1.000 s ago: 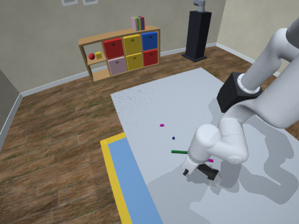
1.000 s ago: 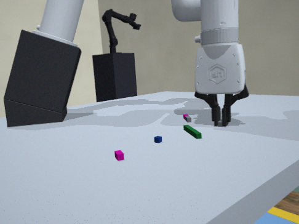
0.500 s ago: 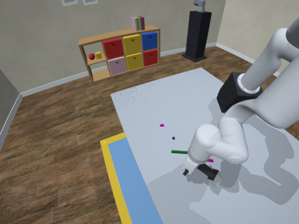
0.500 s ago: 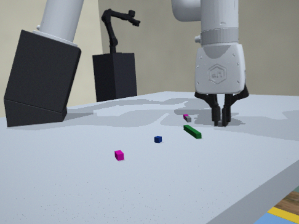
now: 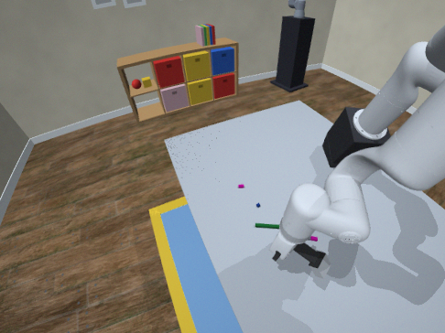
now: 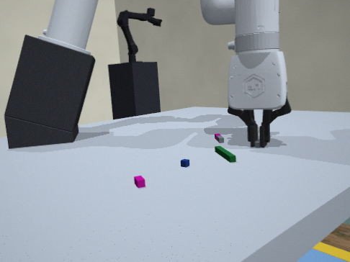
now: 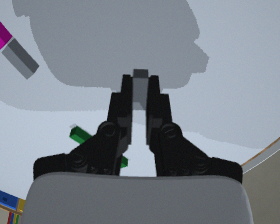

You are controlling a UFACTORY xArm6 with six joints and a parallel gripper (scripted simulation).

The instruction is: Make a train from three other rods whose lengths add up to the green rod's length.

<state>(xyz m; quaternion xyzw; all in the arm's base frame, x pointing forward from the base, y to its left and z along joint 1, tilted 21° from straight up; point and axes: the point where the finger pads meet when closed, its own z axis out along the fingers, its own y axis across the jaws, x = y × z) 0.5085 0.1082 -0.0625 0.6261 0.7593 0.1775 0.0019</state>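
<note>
The green rod lies 90 mm to the right of my hand, 20 mm below it and 20 mm behind it. The rest, counted from my hand: blue rod (170 mm to the right, 40 mm behind, 20 mm below).
</note>
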